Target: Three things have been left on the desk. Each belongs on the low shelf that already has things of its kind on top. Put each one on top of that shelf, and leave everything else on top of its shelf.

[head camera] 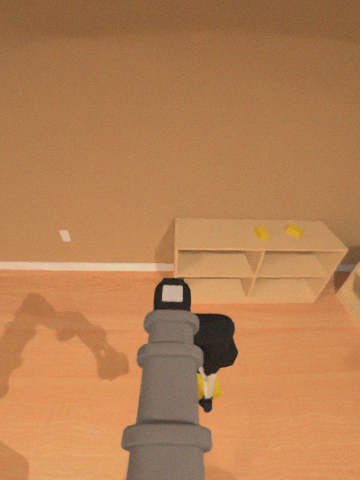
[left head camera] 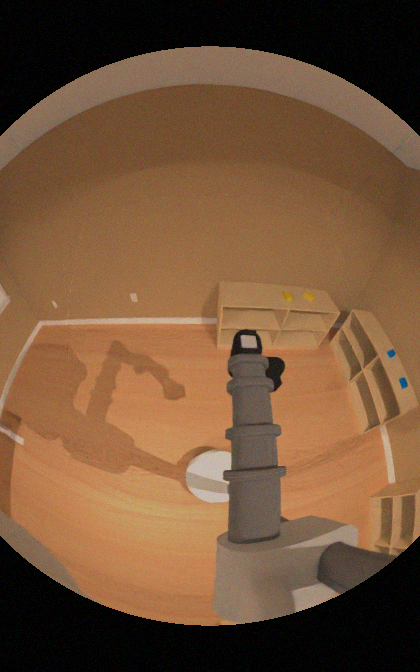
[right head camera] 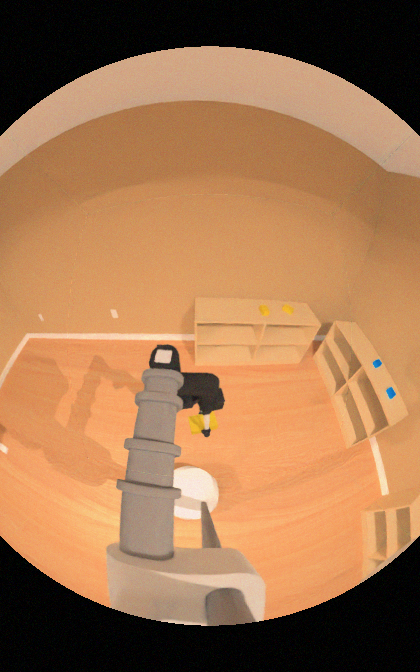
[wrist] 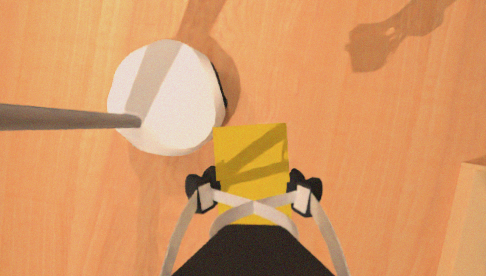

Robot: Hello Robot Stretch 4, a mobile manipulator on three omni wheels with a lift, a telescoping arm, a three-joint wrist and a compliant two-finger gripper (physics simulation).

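Note:
A yellow block is held between the two fingertips of my gripper, which is shut on it, above the floor. The block is partly hidden by the arm in the head camera. A low shelf stands against the wall, beyond the gripper, with two yellow blocks on top: one nearer its middle and one to the right. The desk does not show.
A second low shelf at the right bears two blue blocks. Part of another shelf shows at the lower right. My round white base stands on the floor.

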